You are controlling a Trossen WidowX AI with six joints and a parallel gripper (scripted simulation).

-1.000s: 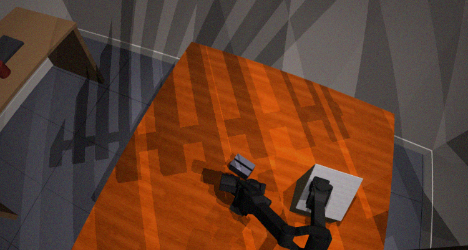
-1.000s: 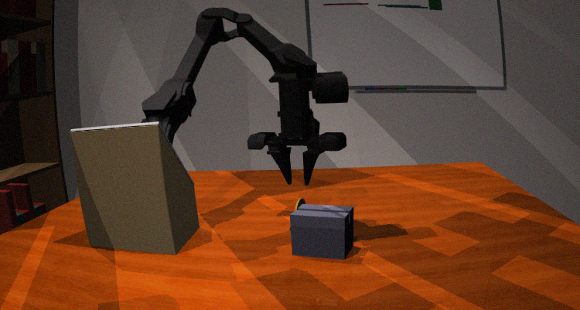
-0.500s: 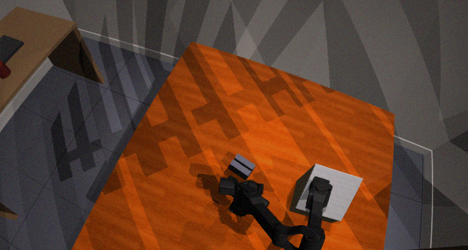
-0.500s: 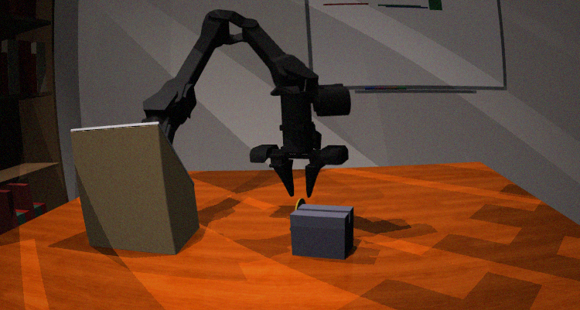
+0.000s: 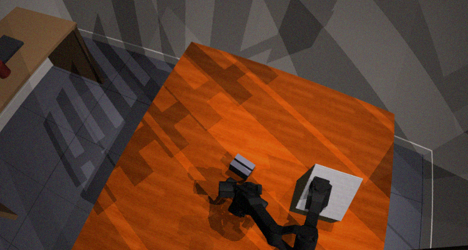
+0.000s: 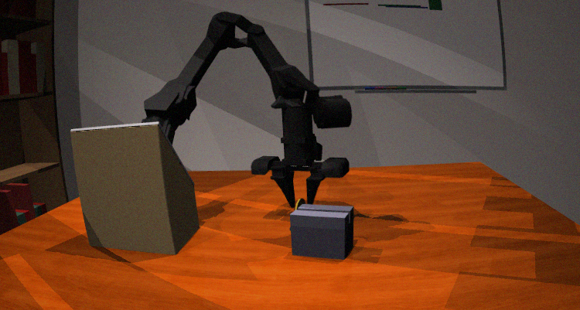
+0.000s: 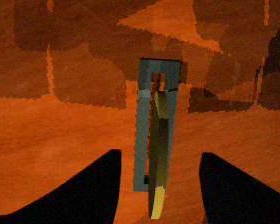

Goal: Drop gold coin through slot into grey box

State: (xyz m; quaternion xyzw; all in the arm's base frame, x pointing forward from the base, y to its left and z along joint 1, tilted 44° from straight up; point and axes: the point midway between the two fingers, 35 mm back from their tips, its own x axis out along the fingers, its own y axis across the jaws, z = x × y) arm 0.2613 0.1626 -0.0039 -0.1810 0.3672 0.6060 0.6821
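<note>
Right now the coin is 1 cm below my gripper tip.
</note>
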